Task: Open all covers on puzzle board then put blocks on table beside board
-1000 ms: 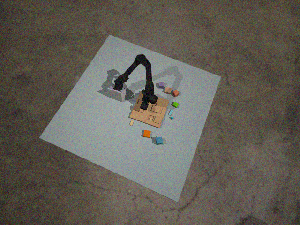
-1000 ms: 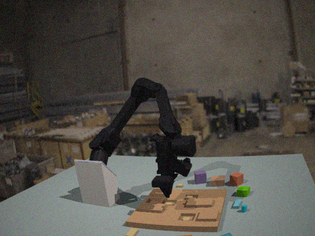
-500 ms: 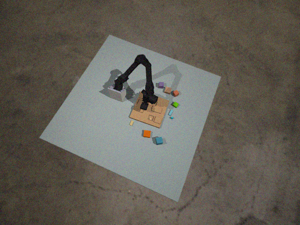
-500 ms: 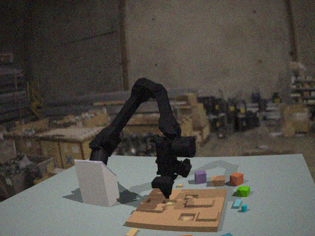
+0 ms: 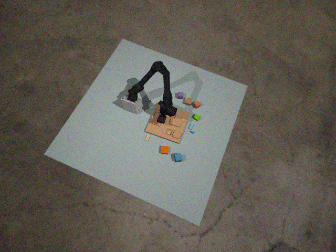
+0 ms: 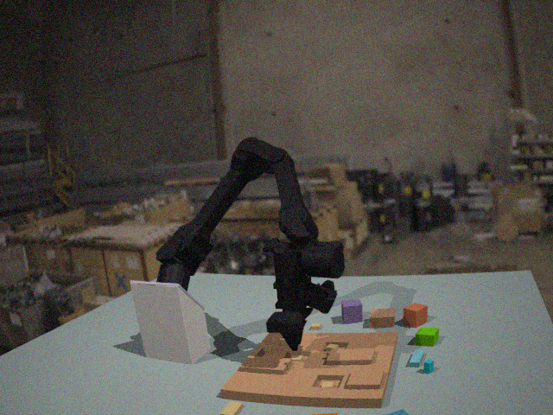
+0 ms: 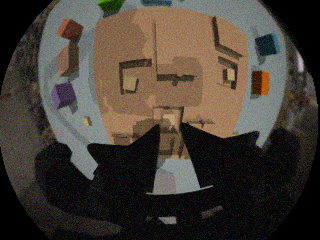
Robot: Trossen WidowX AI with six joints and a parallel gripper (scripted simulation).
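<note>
Now: gripper tip 5 cm short of the tan puzzle board, 1 cm to the left of it and 2 cm above it. Also, from my gripper tip: small tan bar 5 cm behind, 21 cm to the right, 4 cm below; then purple block 5 cm ahead, 26 cm to the left, 2 cm below; then light blue bar 24 cm ahead, 3 cm to the left, 4 cm below.
</note>
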